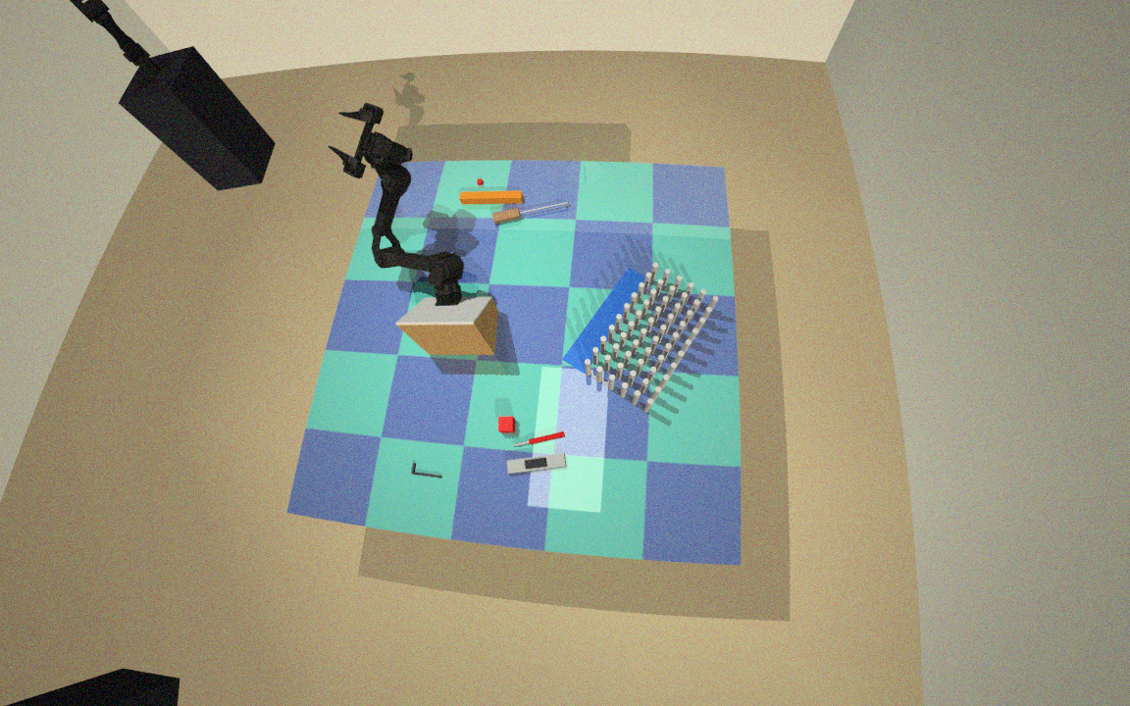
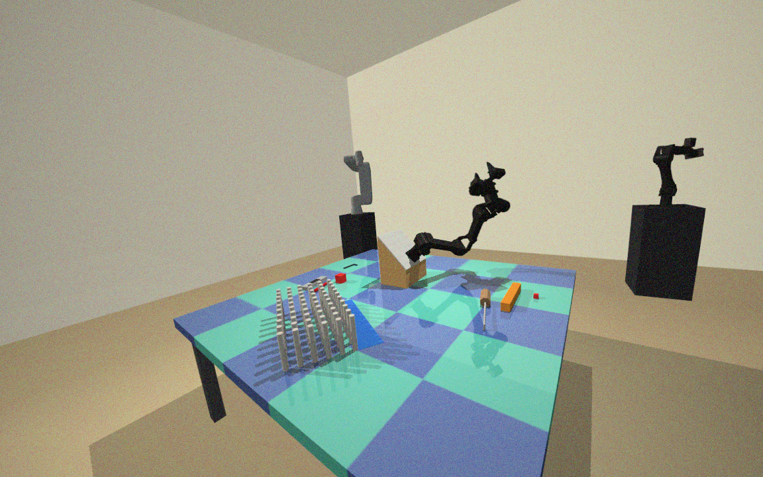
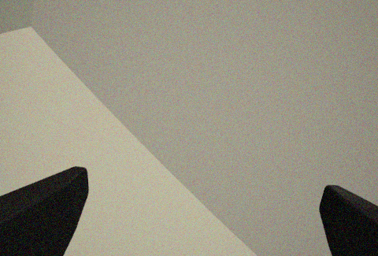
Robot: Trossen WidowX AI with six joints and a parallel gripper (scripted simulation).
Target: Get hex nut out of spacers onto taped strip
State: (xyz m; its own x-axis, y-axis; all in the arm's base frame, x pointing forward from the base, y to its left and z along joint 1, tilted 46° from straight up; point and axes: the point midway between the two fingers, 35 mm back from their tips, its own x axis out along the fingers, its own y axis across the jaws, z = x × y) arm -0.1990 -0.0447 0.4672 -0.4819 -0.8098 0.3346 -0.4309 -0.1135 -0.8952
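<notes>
Now: the wooden-handled pick 510 mm below my gripper tip, 440 mm ahead of it and 90 mm to the left of it. Also, from my gripper tip: orange block: 510 mm below, 270 mm ahead, 160 mm to the left; then small red cube: 510 mm below, 240 mm to the left, 230 mm ahead; then blue taped strip: 650 mm ahead, 520 mm below, 320 mm to the right.
</notes>
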